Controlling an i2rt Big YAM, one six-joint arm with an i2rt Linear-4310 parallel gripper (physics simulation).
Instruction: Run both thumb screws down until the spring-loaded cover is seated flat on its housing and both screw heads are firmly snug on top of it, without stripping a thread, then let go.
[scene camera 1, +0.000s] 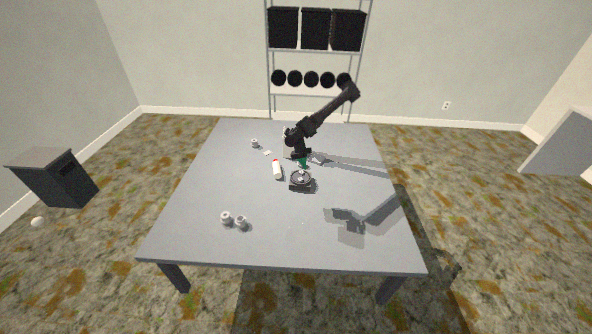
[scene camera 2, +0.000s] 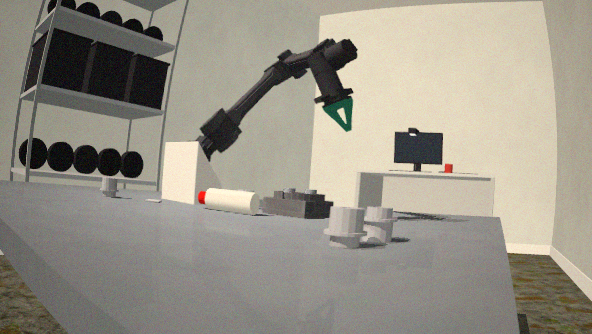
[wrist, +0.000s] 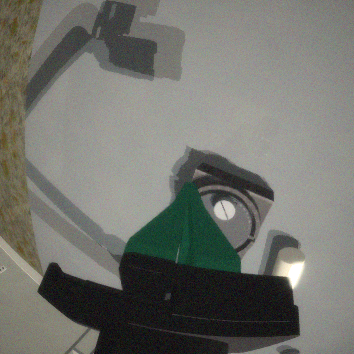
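Where they show: gripper, fingertip midpoint: (scene camera 1: 305, 169) (scene camera 2: 348, 131) (wrist: 188, 188); arm's base at its link origin: (scene camera 2: 190, 161).
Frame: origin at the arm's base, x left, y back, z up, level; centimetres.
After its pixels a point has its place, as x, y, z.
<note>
The dark square housing (scene camera 1: 300, 188) @[12.8, -38.0, -9.5] (scene camera 2: 287, 207) @[5.6, -33.3, -9.5] (wrist: 263, 202) @[7.2, -37.3, -7.6] sits on the table with the round grey cover (wrist: 238, 228) @[8.7, -32.3, -6.3] on top. Two pale screw heads stand on the cover, the nearer screw head (scene camera 1: 300, 179) @[12.2, -35.2, -5.0] and the farther screw head (scene camera 1: 301, 172) @[11.8, -28.9, -5.1]. In the wrist view one slotted screw head (wrist: 224, 210) @[11.9, -34.7, -5.0] shows; the other is hidden behind the green fingers. Whether the cover is flat and the heads snug cannot be told. My gripper (scene camera 1: 305, 168) @[15.2, -42.6, 9.5] (scene camera 2: 348, 130) @[15.2, -42.6, 9.5] (wrist: 188, 188) @[15.2, -42.6, 9.5] is shut and empty, well above the housing, touching neither screw.
A white cylinder (scene camera 1: 277, 171) @[-2.8, -29.2, -6.6] (scene camera 2: 232, 200) @[-6.1, -27.1, -8.8] (wrist: 291, 265) @[-2.4, -30.2, -6.6] with a red end lies beside the housing. Two pale flanged knobs (scene camera 1: 226, 218) @[-19.7, -67.4, -7.4] (scene camera 2: 346, 222) @[-22.8, -67.0, -8.4] stand at the front left, and another knob (scene camera 1: 254, 143) @[-26.4, -1.4, -7.9] (scene camera 2: 109, 186) @[-27.9, -1.3, -8.9] at the back left near a small white card (scene camera 1: 267, 152) @[-15.7, -5.6, -11.3].
</note>
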